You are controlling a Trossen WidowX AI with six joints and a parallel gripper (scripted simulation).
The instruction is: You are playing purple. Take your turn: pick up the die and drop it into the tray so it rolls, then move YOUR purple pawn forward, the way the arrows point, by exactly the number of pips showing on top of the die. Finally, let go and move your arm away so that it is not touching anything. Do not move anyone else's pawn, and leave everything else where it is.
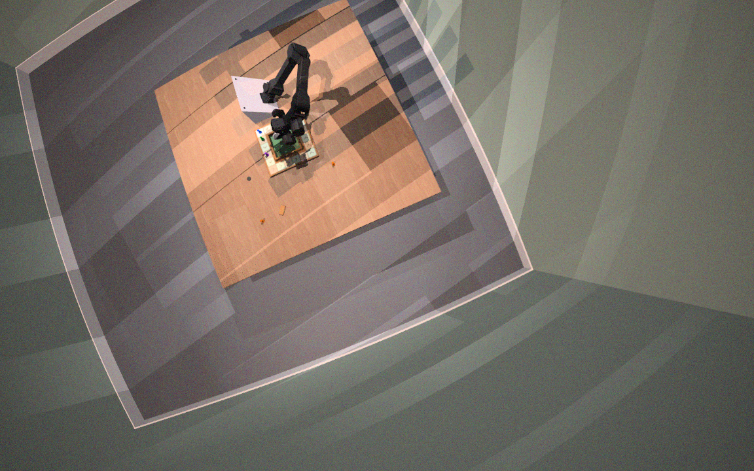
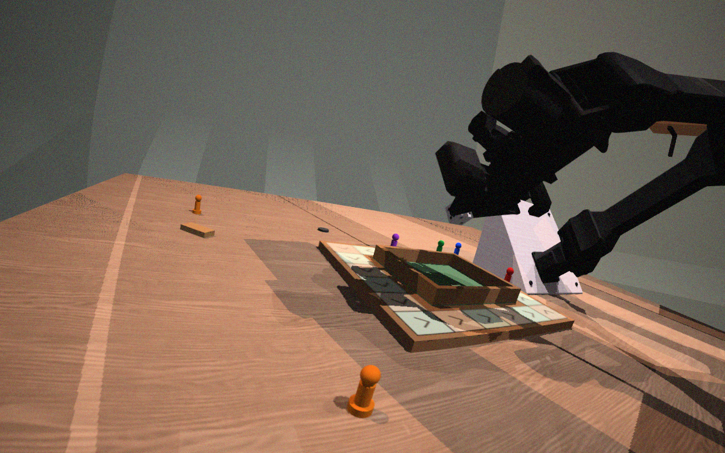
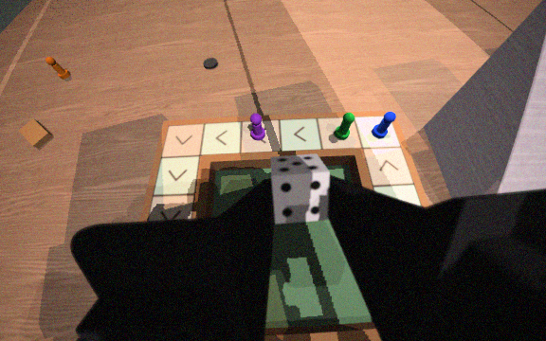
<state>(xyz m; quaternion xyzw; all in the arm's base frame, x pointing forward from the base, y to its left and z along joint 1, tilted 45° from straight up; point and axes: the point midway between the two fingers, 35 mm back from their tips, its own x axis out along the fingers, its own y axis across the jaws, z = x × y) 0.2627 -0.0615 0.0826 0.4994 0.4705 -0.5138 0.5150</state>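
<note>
Now: the white die right at my gripper tip. Round my gripper tip: purple pawn (100 mm to the right, 80 mm below, 20 mm ahead); then red pawn (110 mm behind, 80 mm below, 40 mm to the left); then green pawn (100 mm to the right, 80 mm below, 70 mm behind).
</note>
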